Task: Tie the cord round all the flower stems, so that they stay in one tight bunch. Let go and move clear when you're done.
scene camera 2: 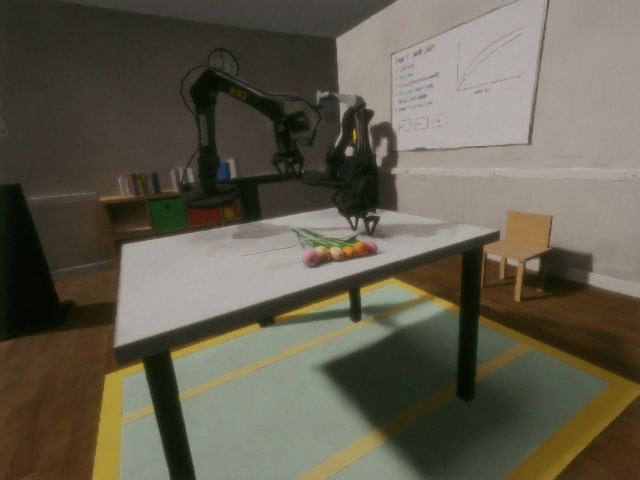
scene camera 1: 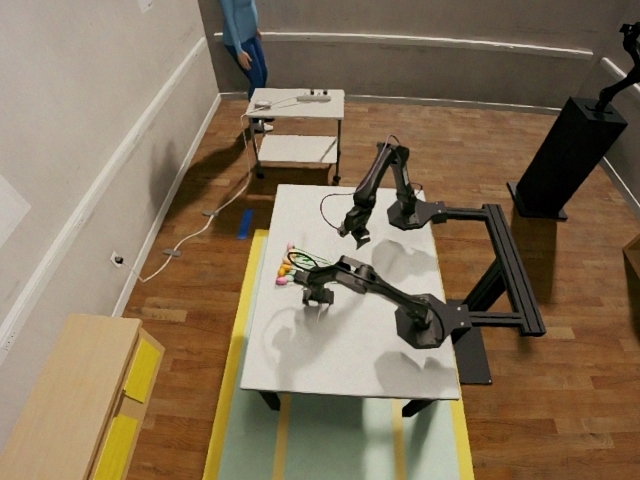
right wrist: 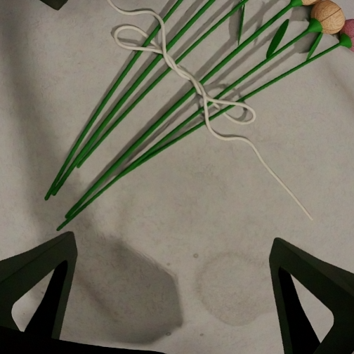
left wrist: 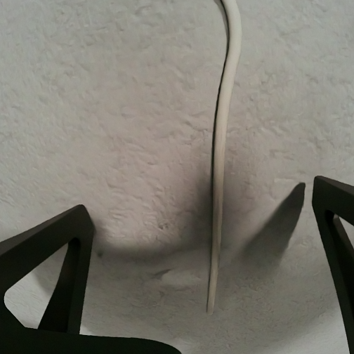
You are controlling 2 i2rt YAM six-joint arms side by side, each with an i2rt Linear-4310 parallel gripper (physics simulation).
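Pixels of known places: left gripper, between the fingertips: (scene camera 2: 362, 233) (scene camera 1: 318, 305); right gripper, between the fingertips: (scene camera 2: 292, 179) (scene camera 1: 351, 241); left arm's base, origin of its link: (scene camera 2: 330, 178) (scene camera 1: 423, 320); right arm's base, origin of its link: (scene camera 2: 211, 193) (scene camera 1: 409, 211).
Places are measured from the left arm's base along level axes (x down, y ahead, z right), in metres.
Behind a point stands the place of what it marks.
Several flowers with pink, peach and orange heads (scene camera 1: 285, 268) (scene camera 2: 336, 253) lie flat. Their green stems (right wrist: 280, 78) are fanned out, with gaps between them. The white cord (right wrist: 201, 90) (left wrist: 225, 100) is twisted across the stems, with a loop at each side and loose tails. My left gripper (scene camera 1: 317, 304) {z 0.150, x 0.179, y 0.420 m} (scene camera 2: 363, 230) {z 0.150, x 0.179, y 0.420 m} (left wrist: 198, 204) is open and low over the table; one cord tail lies beneath it, between the finger lines, running toward the top of the left wrist view. My right gripper (scene camera 1: 361, 241) {z 0.357, x -0.046, y 0.277 m} (scene camera 2: 289, 174) {z 0.357, x -0.046, y 0.277 m} (right wrist: 173, 247) is open and empty, higher up, beside the stem ends.
The white table (scene camera 1: 351, 361) {z -0.109, x 0.184, y 0.277 m} (scene camera 2: 206, 289) {z 0.768, x 0.185, y 0.530 m} bears the flowers near one long edge. In scene camera 1 the left arm reaches over the table and hides part of the stems. A white cart (scene camera 1: 330, 111) stands beyond the table, and a person (scene camera 1: 242, 46) stands behind it.
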